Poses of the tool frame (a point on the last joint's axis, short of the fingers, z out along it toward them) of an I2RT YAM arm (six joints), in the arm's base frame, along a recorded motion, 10 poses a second.
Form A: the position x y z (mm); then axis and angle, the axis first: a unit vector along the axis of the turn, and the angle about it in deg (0 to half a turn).
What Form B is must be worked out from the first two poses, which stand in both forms.
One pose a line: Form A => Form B
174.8 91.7 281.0 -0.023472 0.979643 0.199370 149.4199 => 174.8 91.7 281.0 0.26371 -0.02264 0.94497 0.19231
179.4 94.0 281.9 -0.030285 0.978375 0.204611 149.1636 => 179.4 94.0 281.9 0.26586 -0.02920 0.94316 0.19725
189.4 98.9 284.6 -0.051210 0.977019 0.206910 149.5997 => 189.4 98.9 284.6 0.26219 -0.04942 0.94284 0.19967
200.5 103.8 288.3 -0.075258 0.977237 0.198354 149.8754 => 200.5 103.8 288.3 0.25987 -0.07267 0.94366 0.19154
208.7 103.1 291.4 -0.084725 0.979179 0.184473 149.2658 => 208.7 103.1 291.4 0.26500 -0.08170 0.94417 0.17788
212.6 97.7 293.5 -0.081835 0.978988 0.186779 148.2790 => 212.6 97.7 293.5 0.27330 -0.07872 0.94172 0.17967
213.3 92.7 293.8 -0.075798 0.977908 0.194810 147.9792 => 213.3 92.7 293.8 0.27581 -0.07286 0.93998 0.18725
